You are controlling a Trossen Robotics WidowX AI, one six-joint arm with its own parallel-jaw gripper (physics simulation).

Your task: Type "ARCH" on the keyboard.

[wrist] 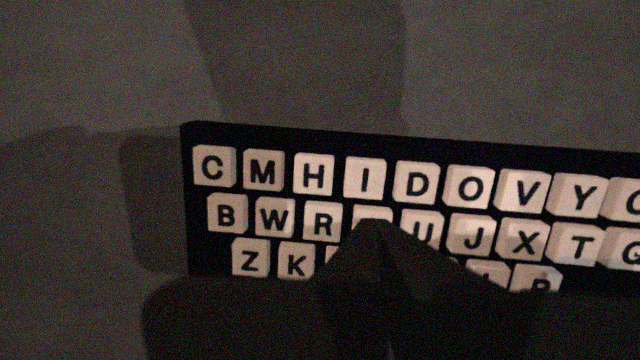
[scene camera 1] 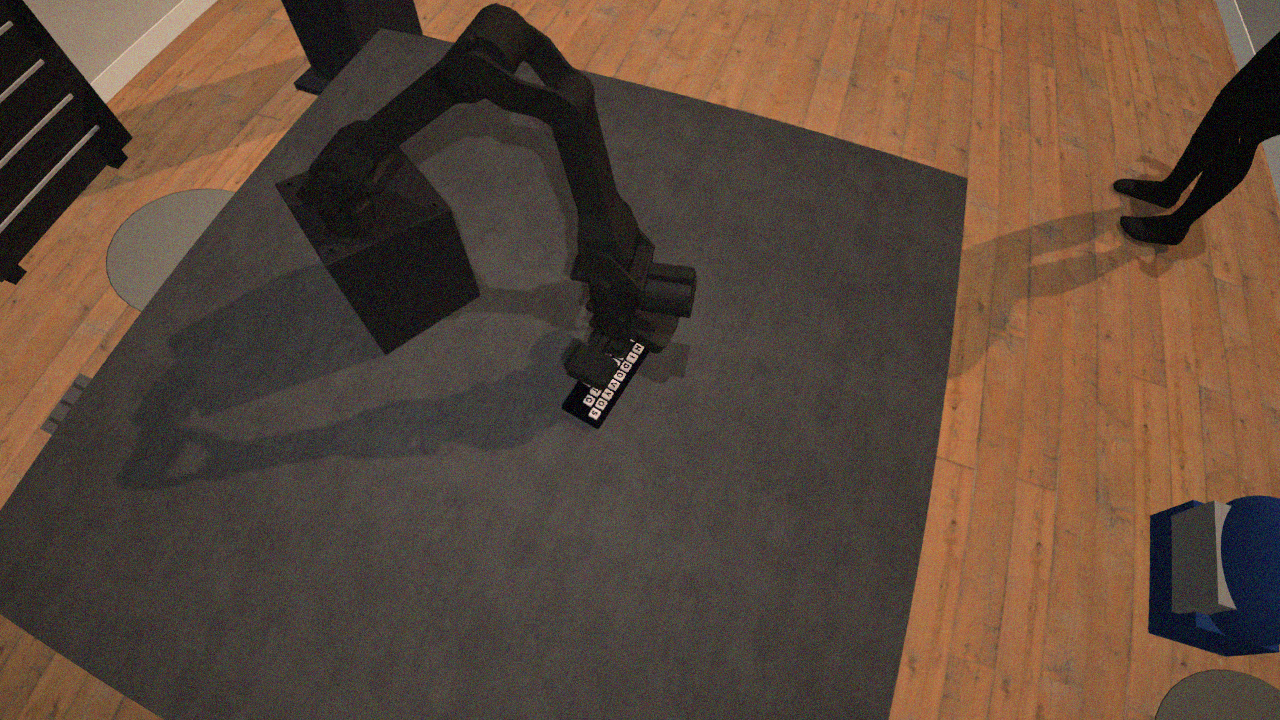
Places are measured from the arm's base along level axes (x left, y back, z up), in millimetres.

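Pixels of known places: gripper, fingertip midpoint: point(wrist: 371, 230) point(scene camera 1: 620, 353); arm's base, link origin: point(scene camera 1: 348, 222).
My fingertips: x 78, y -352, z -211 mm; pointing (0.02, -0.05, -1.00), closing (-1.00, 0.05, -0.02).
Ahead of a thing's pixels: the offset from my fingertips to its top centre. Level surfaces: height alone.
A black keyboard {dx -22, dy +1, dz +0 mm} point(scene camera 1: 581, 410) point(wrist: 310, 136) with pale lettered keys lies on the dark mat. In the wrist view the C key {dx +55, dy -23, dz +0 mm} point(wrist: 214, 166), the H key {dx +20, dy -20, dz +0 mm} point(wrist: 314, 175) and the R key {dx +17, dy -2, dz +0 mm} point(wrist: 323, 222) show in full. A key {dx +0, dy -1, dz +0 mm} point(wrist: 372, 213) between R and U is mostly covered by the fingertips and its letter is hidden. My gripper point(wrist: 371, 230) is shut and empty, with its tips over that key, right of R and below I. Whether the tips touch the key cannot be told. The fingers hide part of the bottom row. In the scene view the gripper body covers part of the keyboard.
The dark mat {dz -18 mm} point(scene camera 1: 760, 537) lies on a wooden floor. My arm's black base block point(scene camera 1: 402, 286) stands at the left of the mat. A person's dark legs point(scene camera 1: 1226, 152) show at the right, a blue object point(scene camera 1: 1253, 573) at lower right, and a dark drawer unit point(scene camera 1: 44, 134) at upper left.
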